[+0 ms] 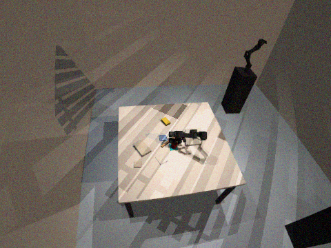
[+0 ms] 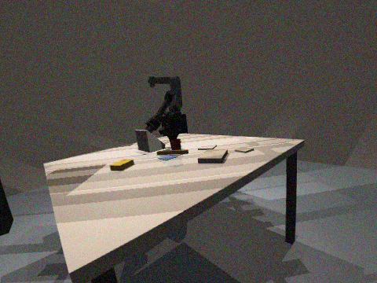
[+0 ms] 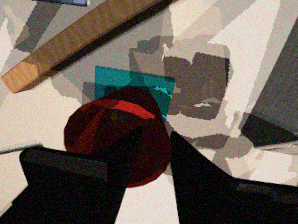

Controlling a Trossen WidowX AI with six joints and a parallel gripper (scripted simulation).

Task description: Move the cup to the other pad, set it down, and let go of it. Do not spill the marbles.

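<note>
My gripper tip is now 3 cm short of the red cup. Round my gripper tip: wooden bar: 8 cm ahead, 7 cm to the right, 4 cm below; then blue pad: 14 cm ahead, 13 cm to the right, 5 cm below; then cyan pad: 3 cm ahead, 5 cm below.
</note>
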